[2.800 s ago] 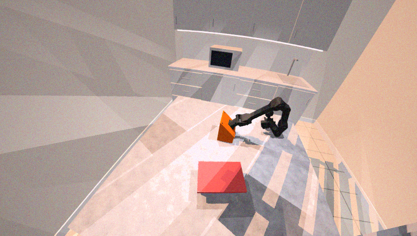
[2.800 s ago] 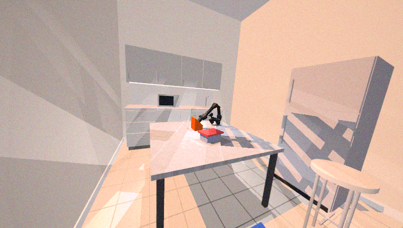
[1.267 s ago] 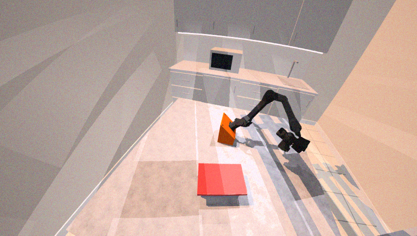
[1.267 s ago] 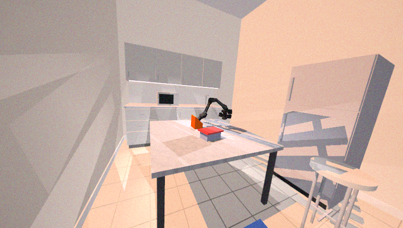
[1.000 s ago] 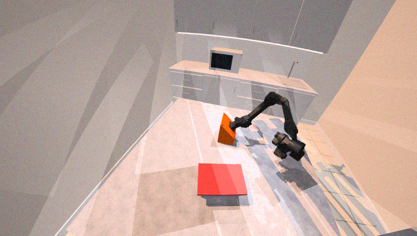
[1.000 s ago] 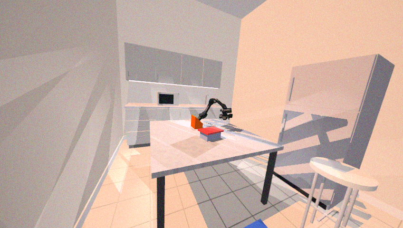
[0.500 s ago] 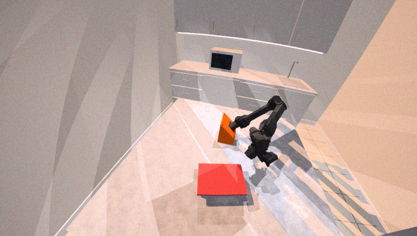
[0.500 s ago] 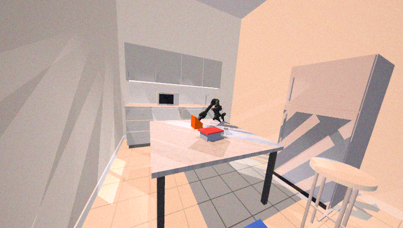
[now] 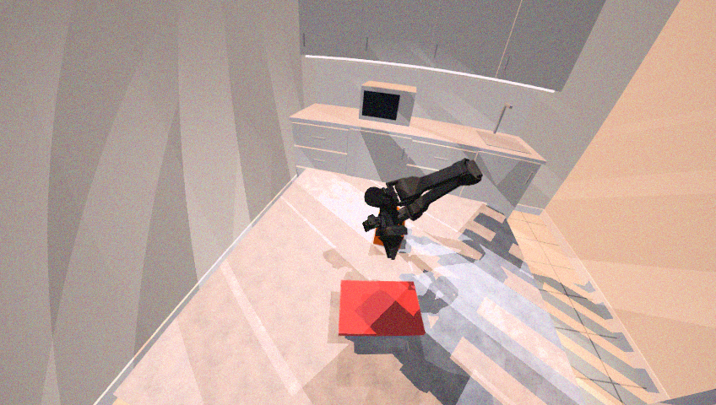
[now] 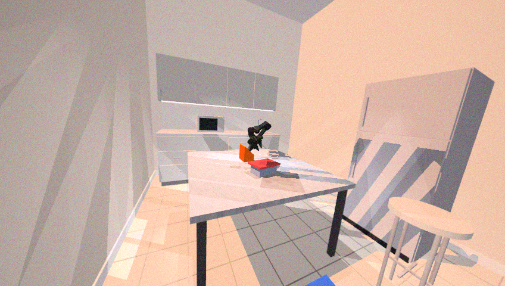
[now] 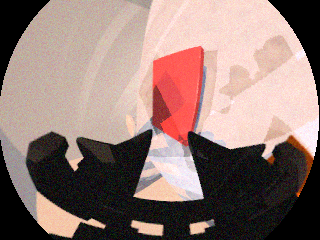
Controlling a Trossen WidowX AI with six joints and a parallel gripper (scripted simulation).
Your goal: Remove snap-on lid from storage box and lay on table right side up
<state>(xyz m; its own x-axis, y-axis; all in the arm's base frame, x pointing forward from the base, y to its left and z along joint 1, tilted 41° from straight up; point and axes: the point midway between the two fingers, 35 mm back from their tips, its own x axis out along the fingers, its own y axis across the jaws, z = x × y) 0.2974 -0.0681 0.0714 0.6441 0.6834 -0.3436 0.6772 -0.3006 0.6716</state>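
My gripper tip is now 11 cm short of the red lid and 10 cm above it. Round my gripper tip: storage box 11 cm ahead, 15 cm below.
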